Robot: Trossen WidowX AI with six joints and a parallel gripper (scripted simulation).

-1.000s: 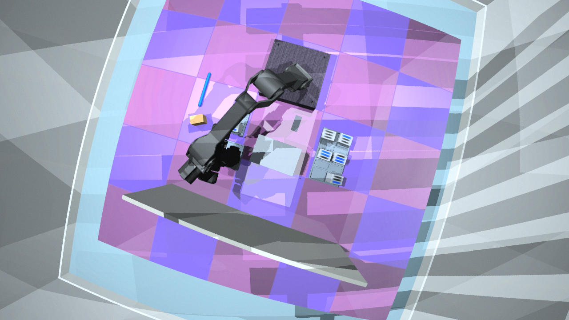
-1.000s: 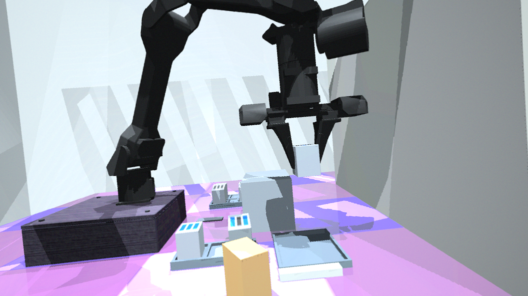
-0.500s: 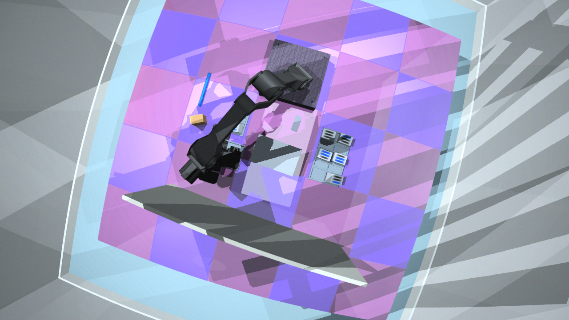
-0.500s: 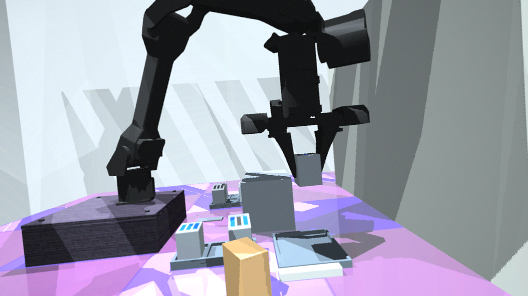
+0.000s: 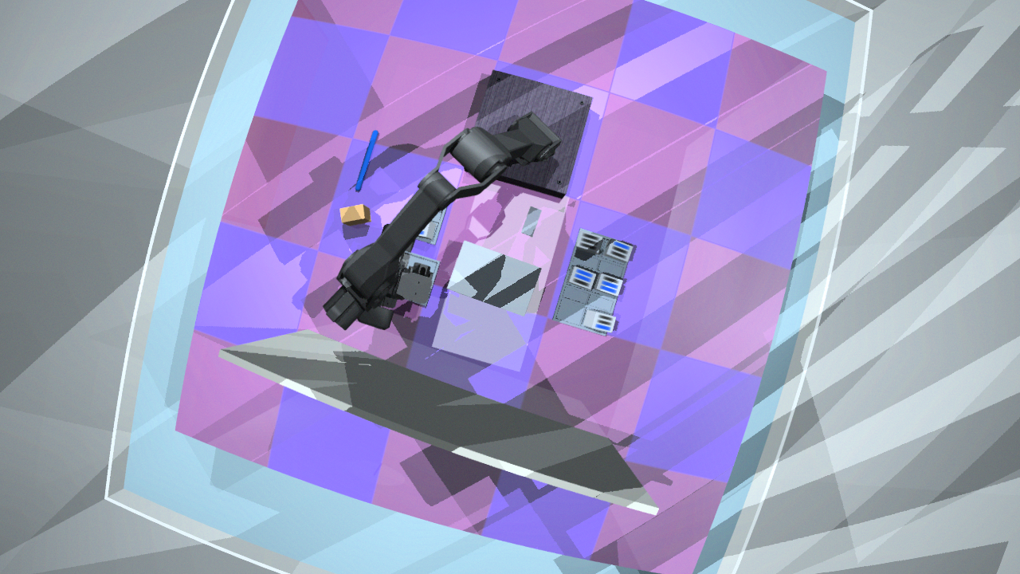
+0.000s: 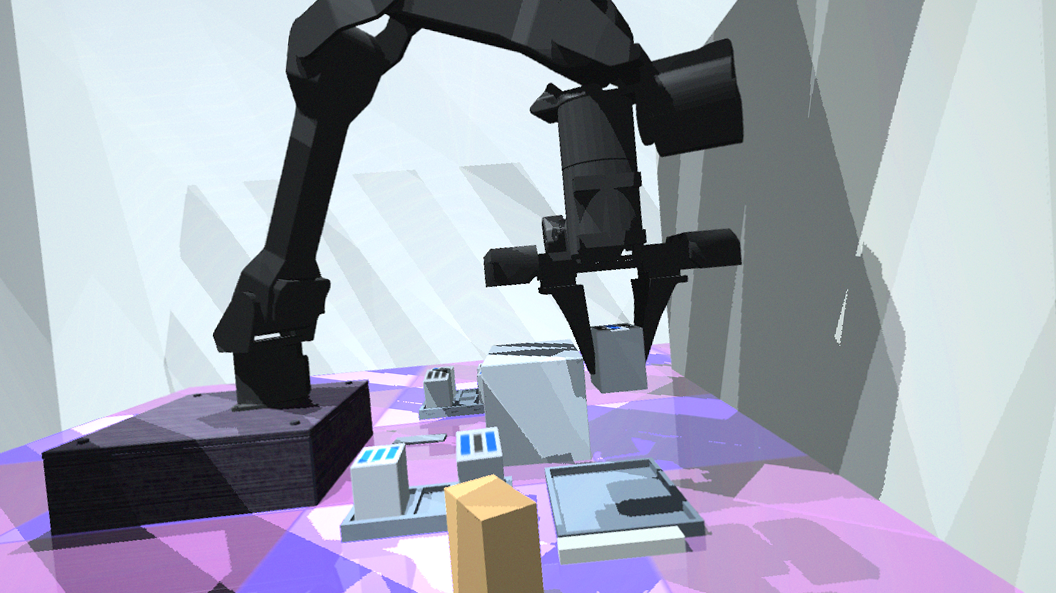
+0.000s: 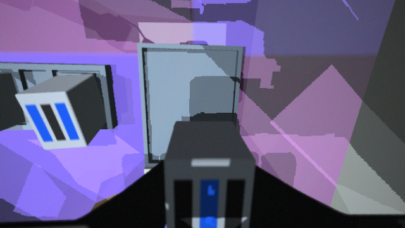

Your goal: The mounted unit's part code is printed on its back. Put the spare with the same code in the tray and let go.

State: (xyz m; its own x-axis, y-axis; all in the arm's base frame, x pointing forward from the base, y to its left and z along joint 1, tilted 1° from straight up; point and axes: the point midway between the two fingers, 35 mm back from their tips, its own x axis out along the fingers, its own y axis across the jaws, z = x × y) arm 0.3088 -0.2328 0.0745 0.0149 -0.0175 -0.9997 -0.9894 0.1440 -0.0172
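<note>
Now: gripper tip 10 mm past the tray, 10 mm to the right of it and 100 mm above it. The rest, counted from my gripper tip: blue rod 240 mm behind, 120 mm to the right, 100 mm below; wall panel 220 mm ahead, 150 mm to the left, 120 mm above; rack 50 mm behind, 400 mm to the left, 100 mm below.
</note>
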